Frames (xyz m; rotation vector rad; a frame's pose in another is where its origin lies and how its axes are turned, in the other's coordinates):
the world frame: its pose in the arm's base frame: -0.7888 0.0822 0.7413 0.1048 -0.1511 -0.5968
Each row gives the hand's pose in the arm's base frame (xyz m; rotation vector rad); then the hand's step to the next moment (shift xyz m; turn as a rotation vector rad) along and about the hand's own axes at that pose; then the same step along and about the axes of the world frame.
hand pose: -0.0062 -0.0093 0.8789 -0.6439 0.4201 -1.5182
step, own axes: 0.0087 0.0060 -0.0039 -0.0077 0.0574 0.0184
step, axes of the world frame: 0.0068 -0.0072 -0.0054 0.0396 0.0329 -0.0323
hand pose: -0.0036 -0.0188 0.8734 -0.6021 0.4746 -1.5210
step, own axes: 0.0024 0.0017 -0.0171 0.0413 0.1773 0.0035
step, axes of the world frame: -0.0073 -0.0102 -0.0120 0.1300 0.0219 -0.1256
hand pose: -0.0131 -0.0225 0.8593 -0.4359 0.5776 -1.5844
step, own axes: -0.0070 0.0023 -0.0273 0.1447 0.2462 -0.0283
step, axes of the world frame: -0.0192 -0.0027 -0.0206 0.2011 -0.0580 -0.1963
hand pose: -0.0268 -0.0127 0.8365 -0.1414 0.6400 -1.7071
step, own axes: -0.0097 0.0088 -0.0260 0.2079 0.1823 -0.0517
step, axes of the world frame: -0.0131 0.0099 -0.0240 0.1598 -0.1403 -0.1842
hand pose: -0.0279 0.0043 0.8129 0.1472 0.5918 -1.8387
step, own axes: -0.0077 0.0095 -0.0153 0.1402 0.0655 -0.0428
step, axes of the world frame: -0.0010 0.0123 -0.0152 0.0552 -0.1089 -0.1043
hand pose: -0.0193 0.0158 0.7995 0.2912 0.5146 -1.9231
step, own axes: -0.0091 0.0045 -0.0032 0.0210 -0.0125 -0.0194
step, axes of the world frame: 0.0020 0.0103 -0.0016 -0.0173 -0.0175 -0.0192
